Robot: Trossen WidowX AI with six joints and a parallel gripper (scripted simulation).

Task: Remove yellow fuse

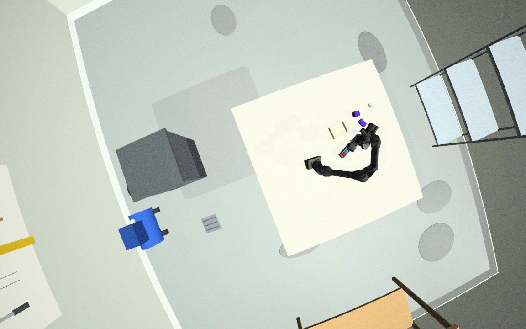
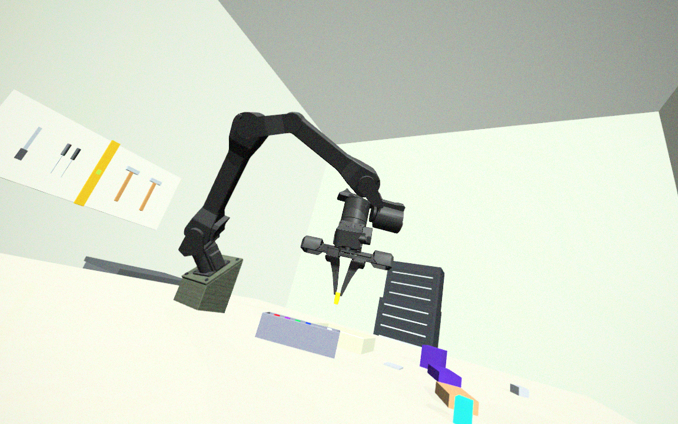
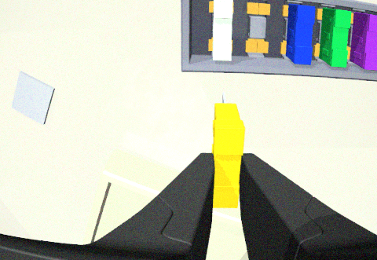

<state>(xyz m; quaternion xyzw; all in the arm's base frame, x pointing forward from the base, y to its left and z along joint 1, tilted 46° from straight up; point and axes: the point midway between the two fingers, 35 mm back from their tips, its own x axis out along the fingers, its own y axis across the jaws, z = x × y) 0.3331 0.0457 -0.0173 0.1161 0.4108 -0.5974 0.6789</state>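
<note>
Now: the cream tray 30 mm behind my gripper tip, 120 mm to the left of it and 100 mm below it. Round my gripper tip: yellow fuse: 10 mm below; blue fuse: 20 mm behind, 50 mm to the right, 70 mm below; white fuse: 20 mm ahead, 30 mm to the right, 70 mm below.
</note>
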